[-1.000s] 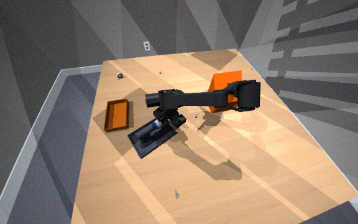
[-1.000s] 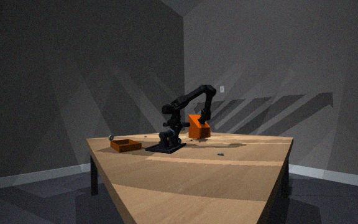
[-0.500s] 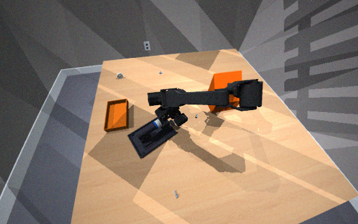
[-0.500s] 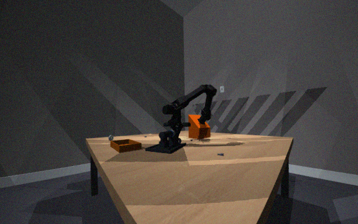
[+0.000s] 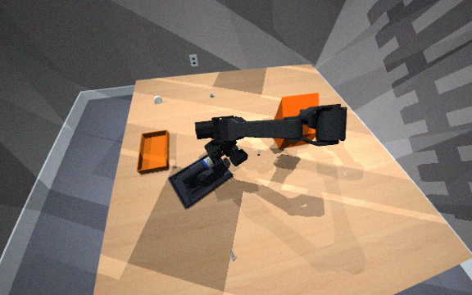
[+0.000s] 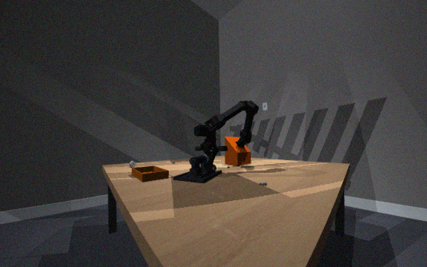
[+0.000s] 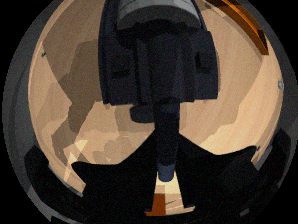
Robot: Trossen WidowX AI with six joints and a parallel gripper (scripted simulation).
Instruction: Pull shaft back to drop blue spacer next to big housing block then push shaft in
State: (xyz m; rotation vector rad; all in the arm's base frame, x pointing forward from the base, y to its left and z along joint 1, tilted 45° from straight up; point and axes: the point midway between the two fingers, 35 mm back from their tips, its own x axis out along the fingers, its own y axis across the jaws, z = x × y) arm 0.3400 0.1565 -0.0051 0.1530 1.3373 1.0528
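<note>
Now: the shaft 6 cm ahead of my gripper tip, 4 cm to the left of it and 3 cm above it. From my gripper tip the other things lie so: orange tray: 33 cm ahead, 6 cm to the right, 4 cm below; white spacer ring: 8 cm ahead, 5 cm to the left, 3 cm above; blue spacer: 9 cm ahead, 6 cm to the left, 3 cm above.
</note>
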